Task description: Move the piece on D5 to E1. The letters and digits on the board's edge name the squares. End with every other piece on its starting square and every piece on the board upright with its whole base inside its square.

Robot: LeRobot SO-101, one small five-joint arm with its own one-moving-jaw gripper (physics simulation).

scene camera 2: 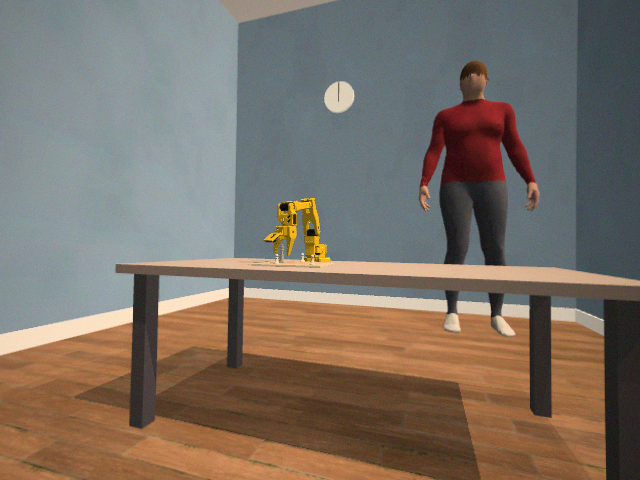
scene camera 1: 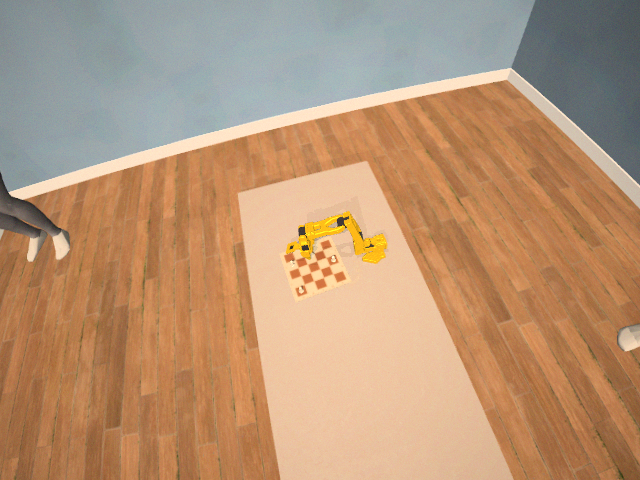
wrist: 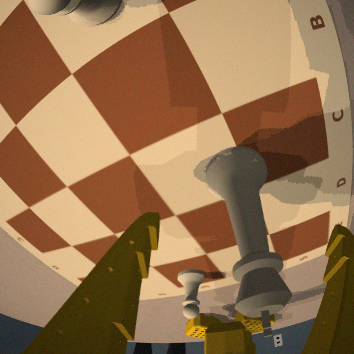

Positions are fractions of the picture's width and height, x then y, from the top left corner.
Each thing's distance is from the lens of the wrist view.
chessboard (wrist: 0.32, 0.34): 8 cm
white pawn (wrist: 0.54, 0.79): 15 cm
The marked spots on the white pawn and the chessboard are 11 cm apart.
